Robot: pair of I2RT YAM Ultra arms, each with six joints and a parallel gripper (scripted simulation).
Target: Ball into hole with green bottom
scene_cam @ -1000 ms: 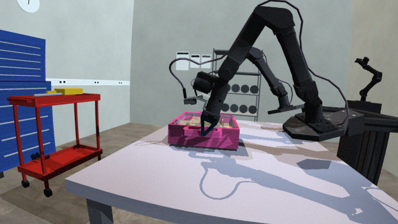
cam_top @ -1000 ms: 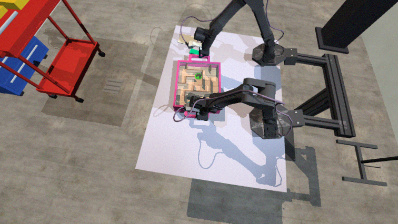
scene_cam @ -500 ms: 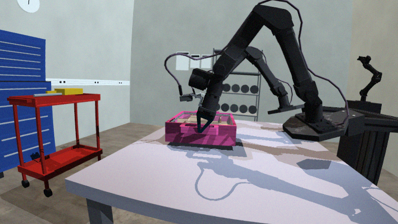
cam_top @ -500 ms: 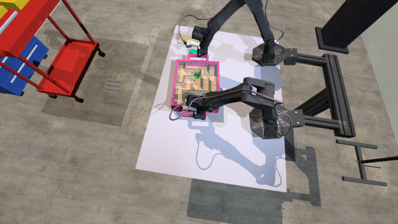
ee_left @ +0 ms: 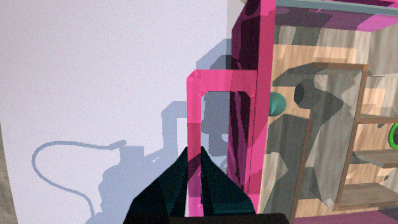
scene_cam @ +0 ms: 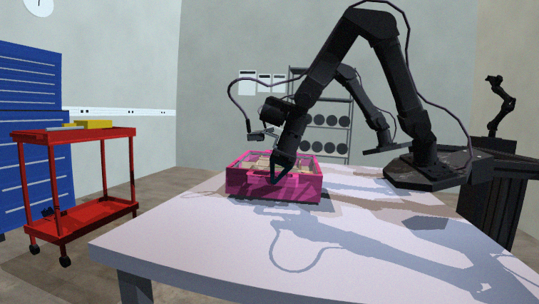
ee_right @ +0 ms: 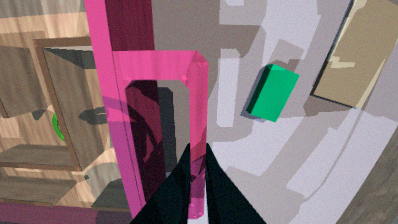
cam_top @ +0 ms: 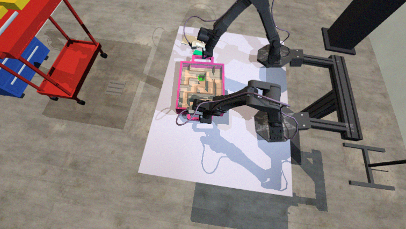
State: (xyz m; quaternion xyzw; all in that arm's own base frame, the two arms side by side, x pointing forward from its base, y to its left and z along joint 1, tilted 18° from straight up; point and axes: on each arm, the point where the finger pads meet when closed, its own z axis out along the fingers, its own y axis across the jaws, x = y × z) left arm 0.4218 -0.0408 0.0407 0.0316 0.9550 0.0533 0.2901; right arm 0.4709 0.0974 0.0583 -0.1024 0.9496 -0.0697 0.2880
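Right now the green block is 50 mm ahead of my right hand, 100 mm to the right of it and 90 mm below it. From my right hand the other things lie so: beige card 130 mm ahead, 230 mm to the right, 90 mm below; then pink-framed maze board 20 mm behind, 230 mm to the left, 30 mm below.
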